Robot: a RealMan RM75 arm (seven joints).
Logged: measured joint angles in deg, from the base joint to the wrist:
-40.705 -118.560 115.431 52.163 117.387 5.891 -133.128
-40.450 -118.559 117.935 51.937 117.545 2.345 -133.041
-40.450 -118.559 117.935 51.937 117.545 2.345 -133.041
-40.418 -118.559 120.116 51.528 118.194 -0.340 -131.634
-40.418 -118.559 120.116 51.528 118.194 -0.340 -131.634
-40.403 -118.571 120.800 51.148 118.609 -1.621 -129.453
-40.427 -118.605 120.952 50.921 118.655 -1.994 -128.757
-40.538 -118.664 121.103 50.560 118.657 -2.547 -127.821
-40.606 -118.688 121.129 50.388 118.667 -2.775 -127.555
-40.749 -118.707 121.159 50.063 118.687 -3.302 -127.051
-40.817 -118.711 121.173 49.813 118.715 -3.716 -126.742
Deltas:
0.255 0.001 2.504 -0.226 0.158 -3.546 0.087
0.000 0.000 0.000 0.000 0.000 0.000 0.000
0.032 0.000 2.181 -0.409 0.649 -2.685 1.407
0.000 0.000 0.000 0.000 0.000 0.000 0.000
0.015 -0.012 0.684 -0.380 0.415 -1.281 2.181
-0.024 -0.034 0.152 -0.227 0.046 -0.373 0.696
-0.111 -0.059 0.151 -0.361 0.002 -0.553 0.936
-0.068 -0.024 0.026 -0.172 0.010 -0.228 0.266
-0.143 -0.019 0.030 -0.325 0.020 -0.527 0.504
-0.068 -0.004 0.014 -0.250 0.028 -0.414 0.309

